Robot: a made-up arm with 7 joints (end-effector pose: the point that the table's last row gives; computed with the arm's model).
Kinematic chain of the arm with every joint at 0, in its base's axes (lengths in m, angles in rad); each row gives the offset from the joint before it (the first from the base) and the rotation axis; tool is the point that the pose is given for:
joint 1: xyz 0 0.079 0 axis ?
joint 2: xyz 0 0.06 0 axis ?
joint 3: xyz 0 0 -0.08 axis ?
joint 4: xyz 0 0 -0.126 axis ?
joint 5: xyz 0 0 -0.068 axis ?
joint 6: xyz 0 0 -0.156 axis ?
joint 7: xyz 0 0 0 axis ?
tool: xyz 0 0 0
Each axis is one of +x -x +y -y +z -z.
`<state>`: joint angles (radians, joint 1 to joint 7).
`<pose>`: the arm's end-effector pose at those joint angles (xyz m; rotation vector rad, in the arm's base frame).
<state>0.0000 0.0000 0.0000 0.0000 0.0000 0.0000 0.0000</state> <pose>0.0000 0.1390 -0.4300 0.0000 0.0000 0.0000</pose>
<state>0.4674 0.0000 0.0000 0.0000 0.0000 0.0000 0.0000</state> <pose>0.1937 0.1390 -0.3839 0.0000 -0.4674 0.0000</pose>
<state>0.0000 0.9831 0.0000 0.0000 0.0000 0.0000 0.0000</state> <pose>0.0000 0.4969 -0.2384 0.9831 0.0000 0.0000</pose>
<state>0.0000 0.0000 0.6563 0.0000 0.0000 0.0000 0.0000</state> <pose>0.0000 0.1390 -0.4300 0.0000 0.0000 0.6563</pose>
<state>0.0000 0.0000 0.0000 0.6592 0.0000 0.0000 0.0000</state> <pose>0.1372 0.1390 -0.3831 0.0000 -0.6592 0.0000</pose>
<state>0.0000 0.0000 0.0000 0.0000 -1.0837 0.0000 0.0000</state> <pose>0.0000 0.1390 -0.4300 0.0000 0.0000 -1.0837</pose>
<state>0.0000 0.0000 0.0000 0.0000 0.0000 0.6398 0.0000</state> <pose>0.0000 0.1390 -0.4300 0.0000 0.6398 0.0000</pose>
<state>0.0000 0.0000 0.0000 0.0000 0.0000 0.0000 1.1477</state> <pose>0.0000 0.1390 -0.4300 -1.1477 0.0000 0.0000</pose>
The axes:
joint 1: -y
joint 2: +x
joint 3: +z
joint 4: -y
joint 5: +z
joint 6: +y
joint 7: -x

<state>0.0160 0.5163 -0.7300 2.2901 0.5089 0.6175 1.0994</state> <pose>0.1273 0.0701 -0.1043 -1.5889 -0.6388 -1.4027</pose>
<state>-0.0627 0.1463 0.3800 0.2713 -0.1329 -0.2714 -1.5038</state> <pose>0.0297 0.2225 -0.4167 1.7150 -0.2583 0.5349</pose>
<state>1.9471 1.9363 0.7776 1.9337 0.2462 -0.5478 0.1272</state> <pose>-0.2245 0.2046 0.0717 -1.7953 0.7295 0.1370</pose>
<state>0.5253 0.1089 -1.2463 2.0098 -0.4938 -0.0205 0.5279</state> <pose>0.1216 -0.0400 -0.0809 -0.5942 -1.9844 -2.1039</pose>
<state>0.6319 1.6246 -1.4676 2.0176 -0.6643 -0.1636 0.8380</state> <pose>0.1318 0.2589 -0.1449 0.0683 0.1056 -2.4245</pose>
